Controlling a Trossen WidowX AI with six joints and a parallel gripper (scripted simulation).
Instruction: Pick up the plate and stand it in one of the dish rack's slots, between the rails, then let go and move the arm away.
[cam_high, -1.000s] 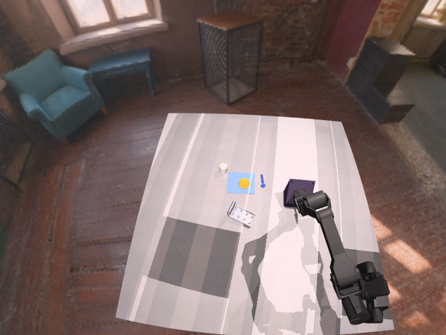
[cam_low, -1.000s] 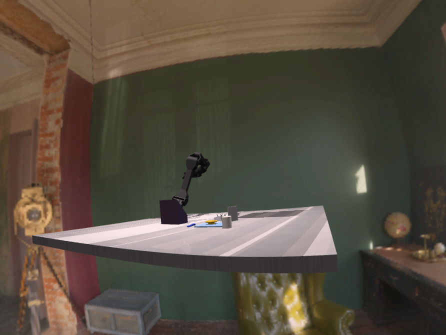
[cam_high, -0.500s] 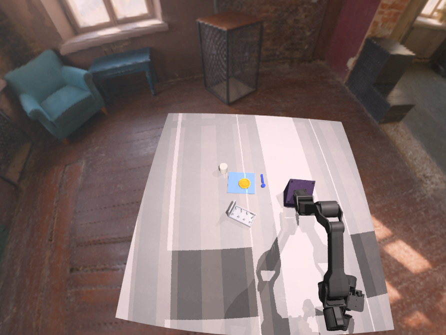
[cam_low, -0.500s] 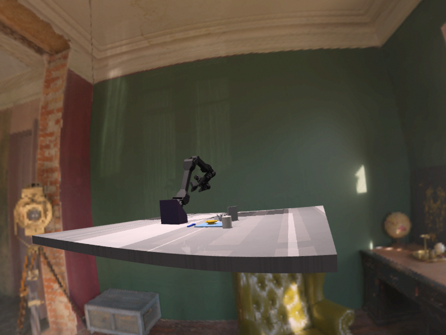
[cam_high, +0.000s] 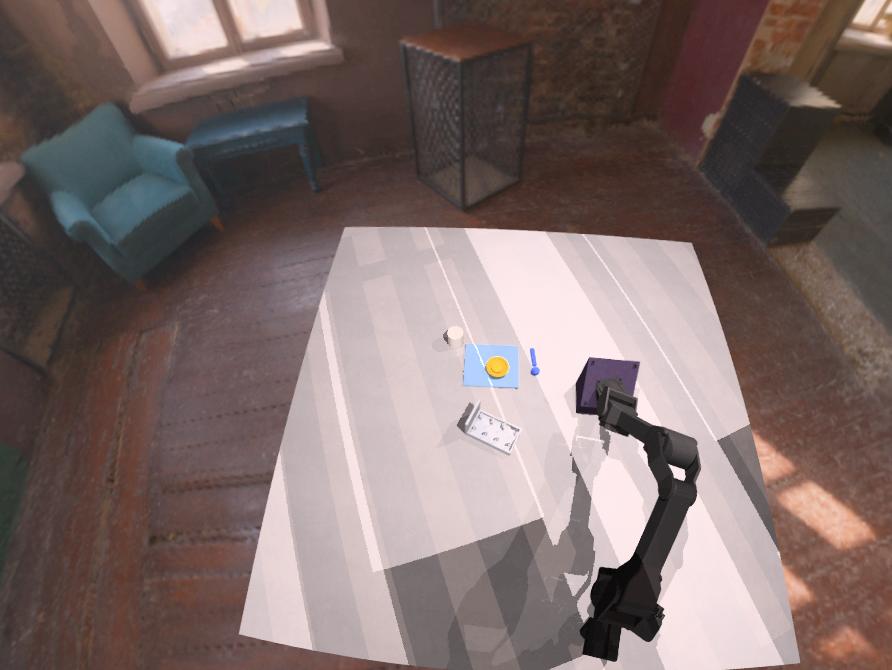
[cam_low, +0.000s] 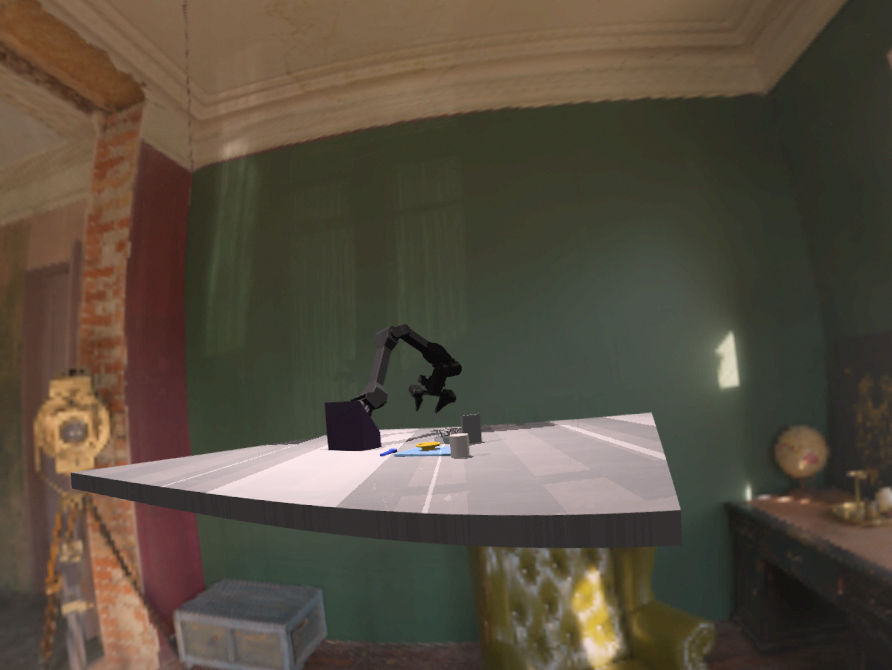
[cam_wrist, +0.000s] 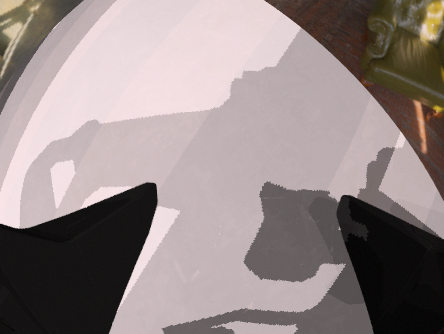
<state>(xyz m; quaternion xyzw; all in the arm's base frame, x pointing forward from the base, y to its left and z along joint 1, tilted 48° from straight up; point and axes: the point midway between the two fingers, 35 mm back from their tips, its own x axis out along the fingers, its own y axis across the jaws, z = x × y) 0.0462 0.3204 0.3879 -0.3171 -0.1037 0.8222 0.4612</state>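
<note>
My gripper tip is now 240 mm short of the yellow plate, 620 mm to the left of it and 60 mm above it. The rest, counted from my gripper tip: blue spoon (140 mm ahead, 640 mm to the right, 70 mm below); grey dish rack (260 mm ahead, 440 mm to the right, 50 mm below); light blue mat (260 mm ahead, 630 mm to the right, 80 mm below).
</note>
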